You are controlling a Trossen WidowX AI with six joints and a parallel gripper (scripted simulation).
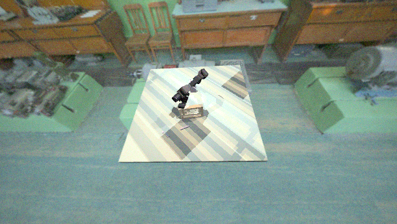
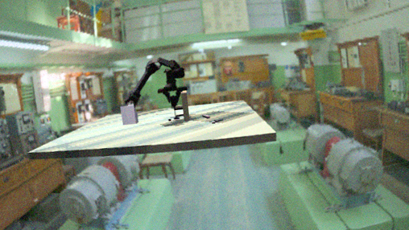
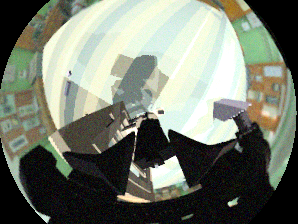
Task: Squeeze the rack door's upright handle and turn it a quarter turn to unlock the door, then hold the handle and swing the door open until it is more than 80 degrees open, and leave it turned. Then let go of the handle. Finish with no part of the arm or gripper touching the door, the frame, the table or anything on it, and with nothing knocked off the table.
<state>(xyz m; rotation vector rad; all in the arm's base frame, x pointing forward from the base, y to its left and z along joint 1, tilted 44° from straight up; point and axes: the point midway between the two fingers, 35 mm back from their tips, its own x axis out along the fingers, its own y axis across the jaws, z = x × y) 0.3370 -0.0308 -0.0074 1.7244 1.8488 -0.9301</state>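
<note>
Right now my gripper tip is 2 cm above the black upright handle and 1 cm to the right of it. From my gripper tip the other things lie so: grey part (29 cm ahead, 14 cm to the right, 11 cm below).
</note>
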